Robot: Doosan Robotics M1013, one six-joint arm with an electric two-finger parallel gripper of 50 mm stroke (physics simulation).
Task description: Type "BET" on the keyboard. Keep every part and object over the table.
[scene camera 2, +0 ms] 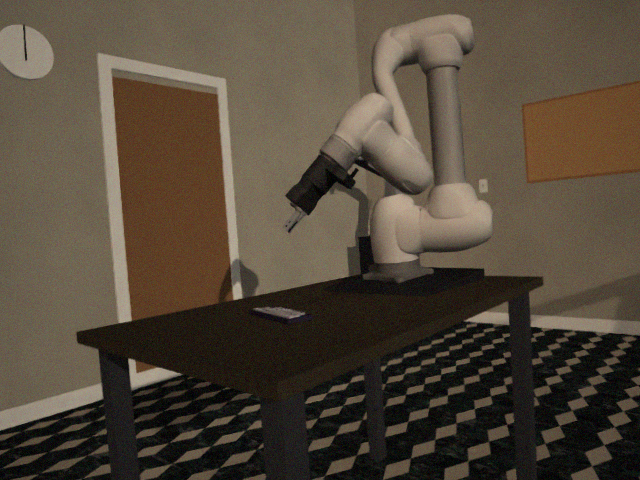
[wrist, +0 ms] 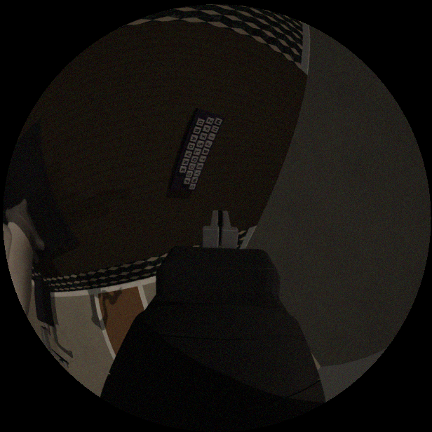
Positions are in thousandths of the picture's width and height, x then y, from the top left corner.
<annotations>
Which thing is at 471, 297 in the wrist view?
A keyboard.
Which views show the keyboard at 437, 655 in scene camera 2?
Scene camera 2 and the wrist view: all of them.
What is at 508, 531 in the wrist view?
My gripper.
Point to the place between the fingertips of my gripper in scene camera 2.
446, 480
</annotations>
